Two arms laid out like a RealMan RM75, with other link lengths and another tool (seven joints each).
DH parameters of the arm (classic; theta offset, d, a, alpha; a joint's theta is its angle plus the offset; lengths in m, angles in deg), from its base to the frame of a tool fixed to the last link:
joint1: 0 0.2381 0 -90
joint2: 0 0 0 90
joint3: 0 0.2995 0 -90
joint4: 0 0 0 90
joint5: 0 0.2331 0 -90
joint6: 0 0 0 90
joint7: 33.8 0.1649 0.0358 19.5
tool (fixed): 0 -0.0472 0 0
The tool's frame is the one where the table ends.
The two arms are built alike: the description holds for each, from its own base.
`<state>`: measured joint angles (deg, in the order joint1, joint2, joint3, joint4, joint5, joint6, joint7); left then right.
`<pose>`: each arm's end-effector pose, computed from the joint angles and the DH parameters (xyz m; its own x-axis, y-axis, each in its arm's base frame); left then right.
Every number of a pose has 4 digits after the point.
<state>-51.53 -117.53 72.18 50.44 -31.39 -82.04 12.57 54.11 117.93 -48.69 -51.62 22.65 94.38 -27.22</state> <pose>-0.1452 0.4595 -0.0438 0.7849 0.5448 -0.2951 0.2805 -0.7371 -0.6148 0.1732 0.4217 0.0138 -0.1201 -0.9839 -0.1324 -0.7696 0.1765 -0.6136</pose>
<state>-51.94 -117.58 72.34 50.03 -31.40 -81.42 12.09 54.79 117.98 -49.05 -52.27 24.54 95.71 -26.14</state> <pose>-0.1431 0.4613 -0.0453 0.7850 0.5471 -0.2907 0.2811 -0.7326 -0.6199 0.1617 0.4217 0.0143 -0.1211 -0.9858 -0.1167 -0.7880 0.1669 -0.5926</pose>
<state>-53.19 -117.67 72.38 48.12 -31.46 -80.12 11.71 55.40 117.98 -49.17 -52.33 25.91 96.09 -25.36</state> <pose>-0.1398 0.4649 -0.0501 0.7842 0.5498 -0.2877 0.2832 -0.7296 -0.6224 0.1537 0.4228 0.0139 -0.1223 -0.9864 -0.1103 -0.8017 0.1637 -0.5749</pose>
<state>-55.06 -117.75 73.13 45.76 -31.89 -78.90 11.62 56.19 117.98 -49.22 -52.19 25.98 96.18 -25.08</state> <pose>-0.1326 0.4677 -0.0577 0.7889 0.5380 -0.2970 0.2722 -0.7392 -0.6161 0.1478 0.4246 0.0135 -0.1148 -0.9875 -0.1078 -0.8035 0.1561 -0.5745</pose>
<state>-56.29 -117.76 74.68 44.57 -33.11 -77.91 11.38 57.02 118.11 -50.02 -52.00 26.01 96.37 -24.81</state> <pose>-0.1245 0.4685 -0.0642 0.7982 0.5214 -0.3017 0.2600 -0.7500 -0.6082 0.1411 0.4251 0.0106 -0.1007 -0.9903 -0.0958 -0.8008 0.1378 -0.5829</pose>
